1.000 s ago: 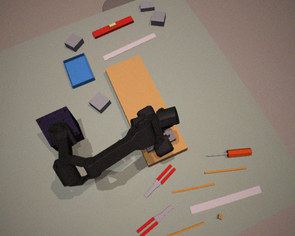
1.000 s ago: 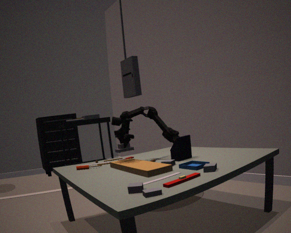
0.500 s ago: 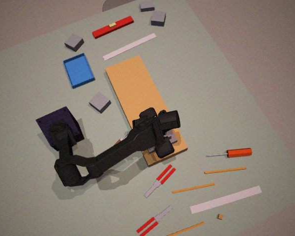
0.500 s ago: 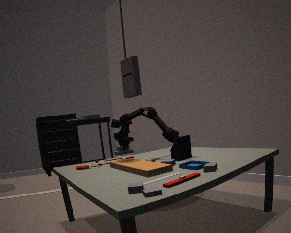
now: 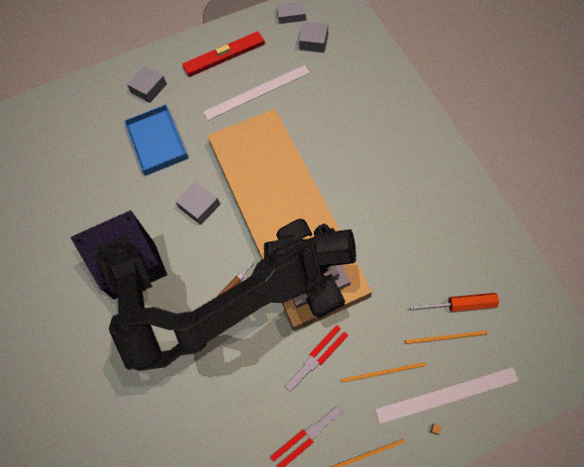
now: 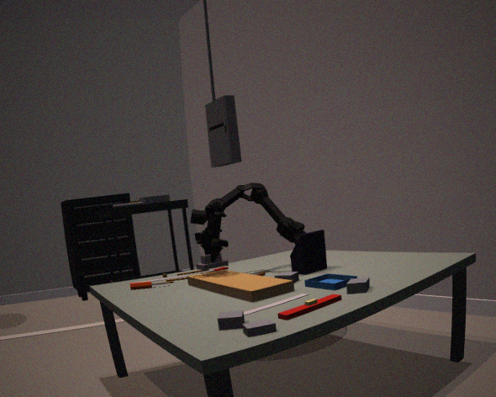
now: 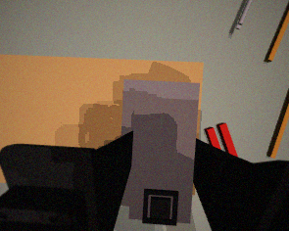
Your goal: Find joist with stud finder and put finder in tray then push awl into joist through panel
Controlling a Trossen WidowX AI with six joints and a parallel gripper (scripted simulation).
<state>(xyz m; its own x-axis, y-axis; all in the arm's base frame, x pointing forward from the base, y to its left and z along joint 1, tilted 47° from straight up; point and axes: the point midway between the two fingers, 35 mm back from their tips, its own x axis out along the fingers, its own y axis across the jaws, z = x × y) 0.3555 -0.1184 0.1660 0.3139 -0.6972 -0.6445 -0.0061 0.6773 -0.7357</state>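
My gripper tip is now 4 cm past the square light and 3 cm below it. The rest, counted from my gripper tip: awl (16 cm behind, 9 cm to the left, 9 cm below); then stud finder (2 cm behind, 2 cm above); then blue tray (22 cm behind, 52 cm to the left, 8 cm below).
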